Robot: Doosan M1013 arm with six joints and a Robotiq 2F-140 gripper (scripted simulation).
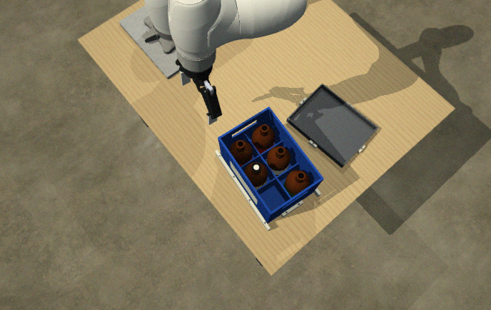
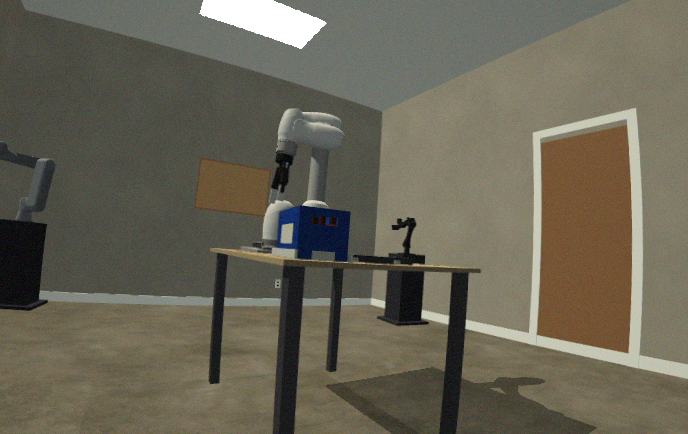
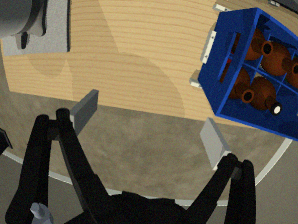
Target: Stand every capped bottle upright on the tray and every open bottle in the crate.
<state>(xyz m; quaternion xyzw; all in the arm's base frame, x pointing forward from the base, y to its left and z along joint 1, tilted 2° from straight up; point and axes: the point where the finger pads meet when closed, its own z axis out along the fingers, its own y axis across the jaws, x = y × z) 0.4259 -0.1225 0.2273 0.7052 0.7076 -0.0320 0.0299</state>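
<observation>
Right now the capped bottle is 240 mm ahead of my hand, 40 mm to the left of it and 150 mm below it. Also, from my hand: blue crate 240 mm ahead, 90 mm to the left, 150 mm below; then dark grey tray 220 mm ahead, 380 mm to the left, 220 mm below; then uncapped bottle 240 mm ahead, 130 mm to the left, 150 mm below.
</observation>
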